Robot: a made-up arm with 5 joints.
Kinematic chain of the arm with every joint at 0, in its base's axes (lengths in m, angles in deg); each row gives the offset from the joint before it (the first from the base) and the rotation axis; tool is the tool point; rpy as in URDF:
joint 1: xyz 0.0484 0 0.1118 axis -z
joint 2: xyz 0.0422 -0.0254 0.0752 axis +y
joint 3: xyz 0.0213 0 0.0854 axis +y
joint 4: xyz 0.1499 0 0.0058 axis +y
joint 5: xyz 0.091 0.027 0 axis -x
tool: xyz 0 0 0 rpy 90 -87.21 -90
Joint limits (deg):
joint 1: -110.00..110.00
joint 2: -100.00..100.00
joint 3: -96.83..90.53
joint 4: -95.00..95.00
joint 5: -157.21..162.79
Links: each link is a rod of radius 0.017 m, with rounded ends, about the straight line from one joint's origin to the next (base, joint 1, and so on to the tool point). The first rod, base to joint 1, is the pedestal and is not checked.
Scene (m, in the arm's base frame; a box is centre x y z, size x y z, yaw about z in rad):
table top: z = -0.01
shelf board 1: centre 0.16 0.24 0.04 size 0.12 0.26 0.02 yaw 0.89
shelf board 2: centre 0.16 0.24 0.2 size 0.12 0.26 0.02 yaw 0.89
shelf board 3: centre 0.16 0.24 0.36 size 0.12 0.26 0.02 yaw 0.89
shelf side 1: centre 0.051 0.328 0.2 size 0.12 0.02 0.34 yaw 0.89
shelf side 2: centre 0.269 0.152 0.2 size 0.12 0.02 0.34 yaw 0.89
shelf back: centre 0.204 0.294 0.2 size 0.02 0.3 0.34 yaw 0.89
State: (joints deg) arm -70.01 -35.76 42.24 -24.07 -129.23
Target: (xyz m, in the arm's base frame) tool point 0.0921 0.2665 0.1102
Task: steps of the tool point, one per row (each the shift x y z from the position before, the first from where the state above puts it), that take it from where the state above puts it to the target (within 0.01 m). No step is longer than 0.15 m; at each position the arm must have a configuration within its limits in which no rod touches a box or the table.
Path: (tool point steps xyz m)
1: -0.0329 -0.0320 0.0071
2: -0.0267 -0.0416 -0.0071
3: 0.0341 -0.0650 0.0811
4: -0.0371 -0.0776 0.0467
5: -0.0901 -0.0271 0.0008
6: -0.0821 0.0477 -0.0447
7: -0.0167 0.0897 -0.0789
8: 0.0586 0.0663 -0.0938
9: 0.0896 -0.0051 -0.0861
10: 0.0163 0.0347 -0.0105
11: 0.0222 0.0279 0.0007
12: 0.0259 0.0169 0.0098

